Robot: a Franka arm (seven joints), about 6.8 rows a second.
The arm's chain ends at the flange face. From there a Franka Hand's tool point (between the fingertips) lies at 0.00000 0.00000 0.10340 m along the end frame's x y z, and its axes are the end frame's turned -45 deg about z.
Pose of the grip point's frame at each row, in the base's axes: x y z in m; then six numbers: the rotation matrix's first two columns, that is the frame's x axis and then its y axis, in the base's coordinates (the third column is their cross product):
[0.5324 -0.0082 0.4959 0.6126 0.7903 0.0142 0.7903 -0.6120 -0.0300]
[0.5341 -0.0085 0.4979 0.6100 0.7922 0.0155 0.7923 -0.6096 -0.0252]
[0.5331 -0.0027 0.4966 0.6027 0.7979 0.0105 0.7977 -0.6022 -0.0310]
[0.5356 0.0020 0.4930 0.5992 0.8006 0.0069 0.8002 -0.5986 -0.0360]
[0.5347 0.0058 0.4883 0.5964 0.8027 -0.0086 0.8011 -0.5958 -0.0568]
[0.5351 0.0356 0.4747 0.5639 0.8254 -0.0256 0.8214 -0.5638 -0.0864]
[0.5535 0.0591 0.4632 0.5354 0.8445 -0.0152 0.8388 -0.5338 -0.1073]
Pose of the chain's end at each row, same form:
[0.5340 -0.0113 0.5992 0.9920 0.1261 -0.0112 0.1257 -0.9916 -0.0313]
[0.5352 -0.0114 0.6012 0.9916 0.1291 -0.0069 0.1289 -0.9912 -0.0288]
[0.5350 -0.0055 0.5999 0.9902 0.1384 -0.0145 0.1379 -0.9900 -0.0293]
[0.5382 -0.0008 0.5963 0.9895 0.1428 -0.0206 0.1421 -0.9894 -0.0303]
[0.5399 0.0030 0.5915 0.9882 0.1463 -0.0462 0.1447 -0.9889 -0.0341]
[0.5440 0.0327 0.5777 0.9796 0.1850 -0.0792 0.1821 -0.9823 -0.0430]
[0.5637 0.0545 0.5660 0.9717 0.2197 -0.0866 0.2145 -0.9746 -0.0651]

